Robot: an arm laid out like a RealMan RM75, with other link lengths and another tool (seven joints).
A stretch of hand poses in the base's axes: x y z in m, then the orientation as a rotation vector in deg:
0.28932, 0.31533, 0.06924, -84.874, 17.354, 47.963
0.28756, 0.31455, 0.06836, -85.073, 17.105, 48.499
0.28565, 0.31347, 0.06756, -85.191, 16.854, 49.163
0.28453, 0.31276, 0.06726, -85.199, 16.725, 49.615
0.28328, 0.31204, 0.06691, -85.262, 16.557, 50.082
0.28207, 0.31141, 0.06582, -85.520, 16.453, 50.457
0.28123, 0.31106, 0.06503, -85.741, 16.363, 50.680
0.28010, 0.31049, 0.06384, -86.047, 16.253, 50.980
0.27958, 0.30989, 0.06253, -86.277, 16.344, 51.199
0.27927, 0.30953, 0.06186, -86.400, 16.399, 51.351
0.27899, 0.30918, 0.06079, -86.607, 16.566, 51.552
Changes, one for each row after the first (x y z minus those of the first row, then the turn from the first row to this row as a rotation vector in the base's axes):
-0.00176, -0.00078, -0.00088, -0.113, 0.130, 0.553
-0.00367, -0.00186, -0.00168, -0.163, 0.357, 1.168
-0.00479, -0.00257, -0.00198, -0.150, 0.556, 1.544
-0.00604, -0.00329, -0.00233, -0.172, 0.726, 1.966
-0.00725, -0.00392, -0.00342, -0.387, 0.826, 2.349
-0.00809, -0.00427, -0.00421, -0.564, 0.852, 2.612
-0.00922, -0.00484, -0.00540, -0.814, 0.892, 2.961
-0.00974, -0.00544, -0.00671, -1.068, 1.018, 3.126
-0.01005, -0.00580, -0.00738, -1.208, 1.110, 3.234
-0.01033, -0.00615, -0.00845, -1.470, 1.275, 3.339

